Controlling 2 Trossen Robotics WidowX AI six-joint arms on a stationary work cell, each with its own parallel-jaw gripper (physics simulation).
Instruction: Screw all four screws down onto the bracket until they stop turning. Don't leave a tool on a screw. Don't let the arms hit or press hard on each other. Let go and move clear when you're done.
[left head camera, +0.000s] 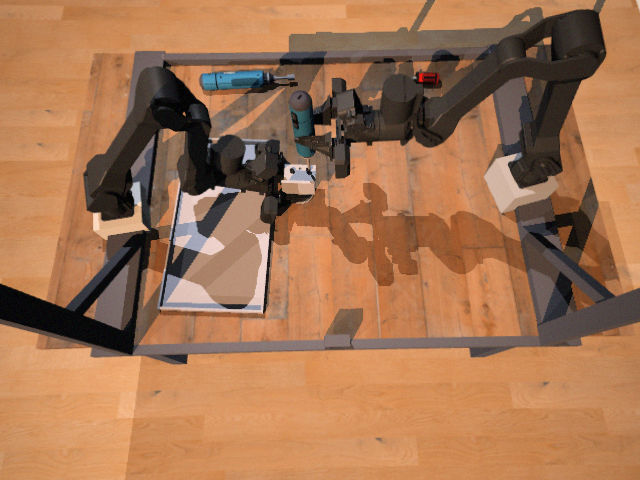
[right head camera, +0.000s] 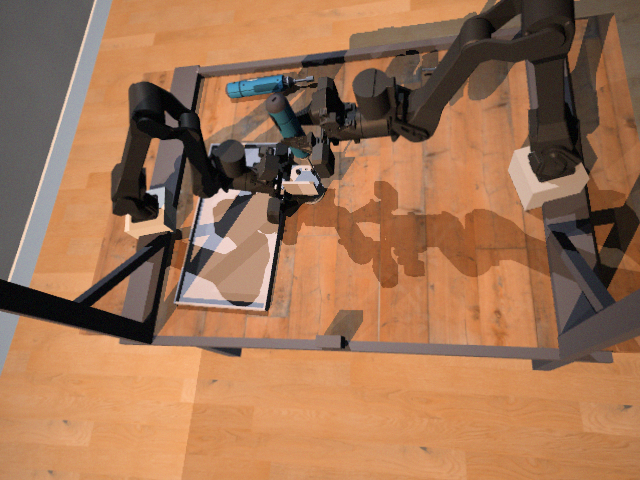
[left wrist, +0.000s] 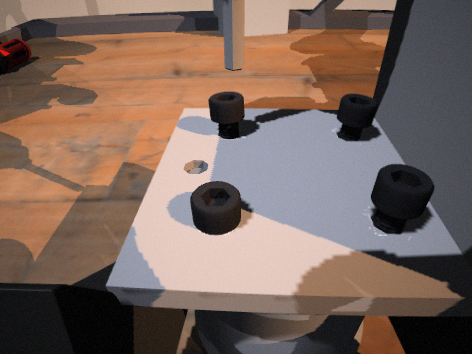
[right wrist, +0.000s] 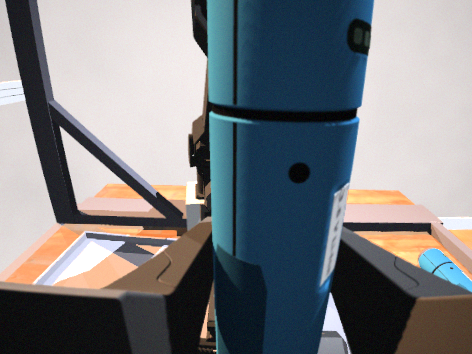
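Pixels of known places: left gripper, fingertip midpoint: (left wrist: 278, 226); right gripper, fingertip midpoint: (left head camera: 294, 130) (right head camera: 282, 131) (right wrist: 268, 228); left arm's base, link origin: (left head camera: 117, 205) (right head camera: 145, 209); right arm's base, link origin: (left head camera: 527, 172) (right head camera: 550, 164).
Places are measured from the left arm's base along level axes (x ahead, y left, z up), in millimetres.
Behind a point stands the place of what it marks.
Observation:
My left gripper (left head camera: 295, 190) @[x 414, y -14, z -28 mm] (left wrist: 245, 327) is shut on the white bracket (left head camera: 298, 188) @[x 392, y -45, z 29 mm] (right head camera: 300, 188) @[x 392, y -45, z 32 mm] (left wrist: 280, 175) @[x 397, y -7, z 9 mm]. In the left wrist view, the near-left screw (left wrist: 216, 207) @[x 382, y 10, z 15 mm] has its head down on the plate. The far-left screw (left wrist: 226, 107) @[x 416, y 4, z 20 mm], far-right screw (left wrist: 356, 110) @[x 408, y -30, z 19 mm] and near-right screw (left wrist: 401, 192) @[x 375, y -22, z 20 mm] stand raised, with thread showing under their heads. My right gripper (left head camera: 311, 129) (right head camera: 298, 129) (right wrist: 268, 228) @[x 398, y 3, z 173 mm] is shut on an upright blue power driver (left head camera: 301, 121) @[x 411, y -20, z 227 mm] (right head camera: 284, 118) @[x 421, y -20, z 237 mm] (right wrist: 285, 200) @[x 435, y -5, z 205 mm]. Its bit (left wrist: 233, 45) @[x 420, y 1, z 35 mm] shows above the far-left screw, with a gap between them.
A second blue driver (left head camera: 232, 80) @[x 282, y 308, z -21 mm] (right head camera: 258, 86) @[x 294, y 306, z -21 mm] (right wrist: 442, 265) @[x 245, y 313, z -19 mm] lies near the back rail. A red screwdriver (left head camera: 428, 78) @[x 769, y 231, z -31 mm] (left wrist: 15, 52) @[x 764, y 226, z -38 mm] lies at the back, behind the right arm. A white tray (left head camera: 211, 310) @[x 168, y -257, z -41 mm] (right head camera: 222, 306) @[x 176, y -258, z -42 mm] lies under the left arm. Both grippers are close together around the bracket.

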